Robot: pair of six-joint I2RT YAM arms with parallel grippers.
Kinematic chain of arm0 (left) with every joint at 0, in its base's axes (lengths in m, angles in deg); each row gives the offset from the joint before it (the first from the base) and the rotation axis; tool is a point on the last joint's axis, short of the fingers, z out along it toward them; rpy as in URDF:
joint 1: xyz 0 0 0.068 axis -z
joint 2: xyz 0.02 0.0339 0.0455 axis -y
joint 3: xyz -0.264 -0.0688 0 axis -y
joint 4: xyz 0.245 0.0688 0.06 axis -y
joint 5: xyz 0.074 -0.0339 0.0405 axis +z
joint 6: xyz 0.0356 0 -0.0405 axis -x
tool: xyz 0 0 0 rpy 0 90 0
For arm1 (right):
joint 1: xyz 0 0 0.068 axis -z
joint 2: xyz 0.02 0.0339 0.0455 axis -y
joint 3: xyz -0.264 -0.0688 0 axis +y
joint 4: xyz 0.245 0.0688 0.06 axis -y
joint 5: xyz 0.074 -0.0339 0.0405 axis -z
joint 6: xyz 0.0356 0 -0.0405 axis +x
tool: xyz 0 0 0 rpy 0 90 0
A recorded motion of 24 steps. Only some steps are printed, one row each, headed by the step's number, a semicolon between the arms.
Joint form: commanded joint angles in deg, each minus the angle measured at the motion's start. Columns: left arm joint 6, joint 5, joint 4, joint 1, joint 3, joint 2; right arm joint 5, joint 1, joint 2, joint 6, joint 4, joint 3.
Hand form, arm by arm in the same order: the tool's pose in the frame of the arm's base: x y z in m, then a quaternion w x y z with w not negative. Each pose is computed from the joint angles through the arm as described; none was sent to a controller.
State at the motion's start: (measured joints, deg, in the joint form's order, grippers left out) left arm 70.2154 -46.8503 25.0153 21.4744 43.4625 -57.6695; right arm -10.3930 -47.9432 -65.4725 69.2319 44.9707 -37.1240
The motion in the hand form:
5: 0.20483 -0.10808 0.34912 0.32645 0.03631 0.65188 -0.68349; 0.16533 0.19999 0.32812 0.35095 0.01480 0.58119 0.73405
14: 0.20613 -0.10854 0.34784 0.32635 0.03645 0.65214 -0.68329; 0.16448 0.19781 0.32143 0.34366 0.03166 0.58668 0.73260
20: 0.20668 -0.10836 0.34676 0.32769 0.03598 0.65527 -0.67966; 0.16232 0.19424 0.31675 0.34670 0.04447 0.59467 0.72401
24: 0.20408 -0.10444 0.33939 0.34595 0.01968 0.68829 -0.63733; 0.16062 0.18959 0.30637 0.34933 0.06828 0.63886 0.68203
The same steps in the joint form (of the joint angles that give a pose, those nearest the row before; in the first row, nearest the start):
5: -0.21 1.37 3.13 0.05 -1.14 -0.66; -3.24 -0.62 -0.54 1.44 2.68 -0.71
14: -0.25 1.33 3.56 0.04 -1.24 -1.04; -2.20 -0.58 -0.10 2.90 2.67 0.70
20: -0.94 1.45 2.85 -0.04 -1.20 -1.06; -0.67 -0.63 1.13 2.84 1.25 1.89
24: -7.68 4.92 -6.80 -0.33 -0.87 0.84; 2.32 -0.63 3.56 1.19 -7.47 2.56

